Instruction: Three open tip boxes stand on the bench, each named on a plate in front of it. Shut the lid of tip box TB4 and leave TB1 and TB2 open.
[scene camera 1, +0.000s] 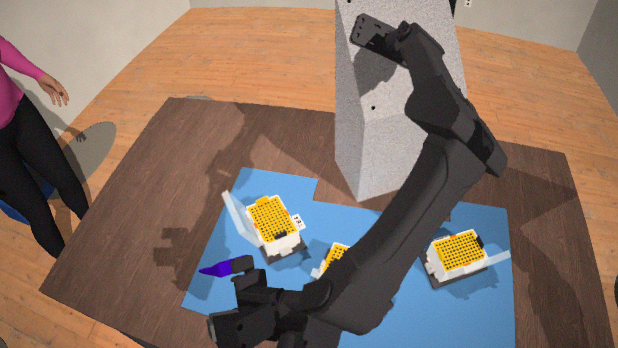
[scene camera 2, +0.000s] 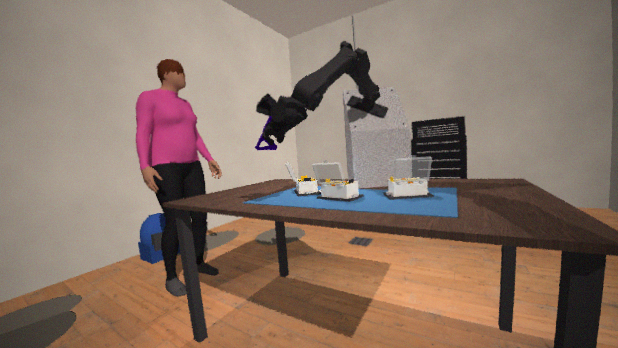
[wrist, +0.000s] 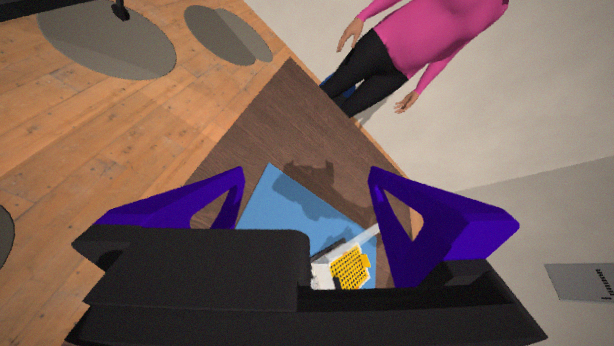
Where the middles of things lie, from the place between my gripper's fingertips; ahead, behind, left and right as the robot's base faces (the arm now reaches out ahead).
Now: hand 28 cm past the yellow rack (scene camera 1: 273, 223), 18 cm above it and 8 cm to the left of it.
